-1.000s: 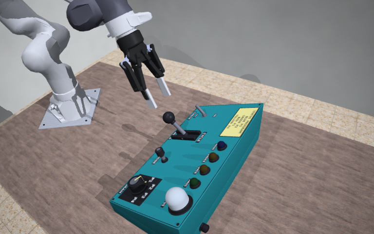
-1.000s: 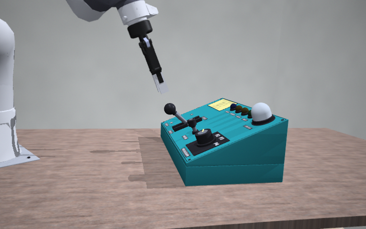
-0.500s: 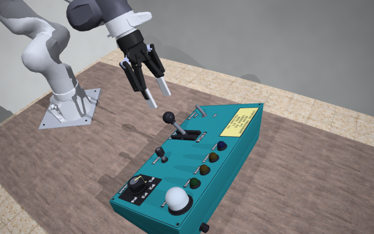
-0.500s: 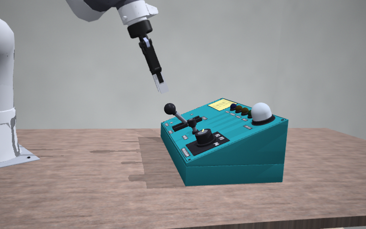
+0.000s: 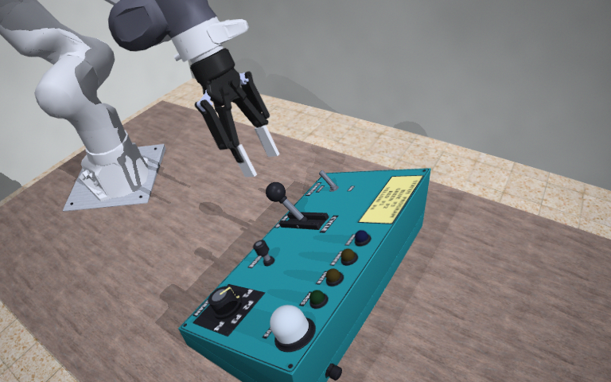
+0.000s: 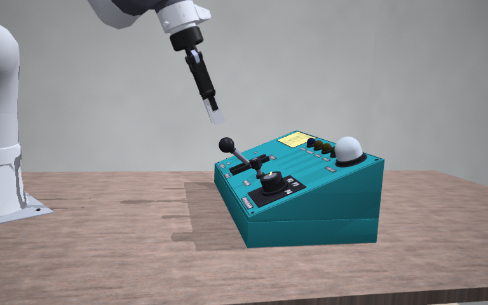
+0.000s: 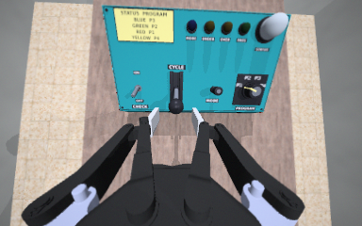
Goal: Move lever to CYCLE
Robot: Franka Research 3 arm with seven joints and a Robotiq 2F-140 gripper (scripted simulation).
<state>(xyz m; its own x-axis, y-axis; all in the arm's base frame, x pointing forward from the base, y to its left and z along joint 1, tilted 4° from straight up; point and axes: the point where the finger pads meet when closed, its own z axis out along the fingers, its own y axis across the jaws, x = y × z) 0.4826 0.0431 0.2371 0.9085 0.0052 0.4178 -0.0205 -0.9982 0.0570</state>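
Now: the teal console 14 cm below my hand, 12 cm ahead of it and 6 cm to the right of it. Also, from my hand: black switch: 12 cm to the right, 12 cm below, 9 cm ahead; small toggle: 13 cm below, 12 cm to the left, 9 cm ahead; rotary selector: 23 cm to the right, 12 cm below, 9 cm ahead.
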